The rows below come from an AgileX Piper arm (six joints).
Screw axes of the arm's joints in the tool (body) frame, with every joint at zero. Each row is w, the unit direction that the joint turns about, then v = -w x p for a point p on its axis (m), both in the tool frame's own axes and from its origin. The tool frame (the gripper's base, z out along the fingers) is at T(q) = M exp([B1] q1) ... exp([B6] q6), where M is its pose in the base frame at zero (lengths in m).
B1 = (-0.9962, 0, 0.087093, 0, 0.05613, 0)
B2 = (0, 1, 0, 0.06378, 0, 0.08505)
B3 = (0, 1, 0, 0.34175, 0, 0.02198)
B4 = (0, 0, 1, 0, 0, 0)
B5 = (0, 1, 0, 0.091, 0, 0)
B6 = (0, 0, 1, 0, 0, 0)
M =
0.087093 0 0.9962 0.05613
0 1 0 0
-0.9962 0 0.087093 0.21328
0 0 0 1
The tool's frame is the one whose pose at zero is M.
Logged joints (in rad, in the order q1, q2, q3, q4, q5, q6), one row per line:
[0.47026, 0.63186, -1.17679, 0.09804, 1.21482, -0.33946]
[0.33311, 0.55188, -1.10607, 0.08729, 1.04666, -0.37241]
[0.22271, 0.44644, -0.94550, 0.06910, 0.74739, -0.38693]
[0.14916, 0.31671, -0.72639, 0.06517, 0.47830, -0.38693]
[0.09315, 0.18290, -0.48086, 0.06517, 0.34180, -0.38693]
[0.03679, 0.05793, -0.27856, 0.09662, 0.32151, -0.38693]
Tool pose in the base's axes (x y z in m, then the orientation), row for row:
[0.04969, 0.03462, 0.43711, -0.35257, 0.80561, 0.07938, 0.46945]
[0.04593, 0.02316, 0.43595, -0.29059, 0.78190, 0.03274, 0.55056]
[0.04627, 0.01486, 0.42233, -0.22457, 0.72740, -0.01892, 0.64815]
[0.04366, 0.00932, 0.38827, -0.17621, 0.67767, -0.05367, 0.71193]
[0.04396, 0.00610, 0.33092, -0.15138, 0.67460, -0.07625, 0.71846]
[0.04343, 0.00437, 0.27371, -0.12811, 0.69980, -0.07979, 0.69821]
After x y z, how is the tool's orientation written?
As a quaternion, x y z w.
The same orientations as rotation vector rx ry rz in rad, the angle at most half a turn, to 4 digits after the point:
[-0.8642, 1.9747, 0.1946]
[-0.6877, 1.8503, 0.0775]
[-0.5106, 1.6537, -0.0430]
[-0.3907, 1.5026, -0.1190]
[-0.3348, 1.4920, -0.1686]
[-0.2856, 1.5599, -0.1779]

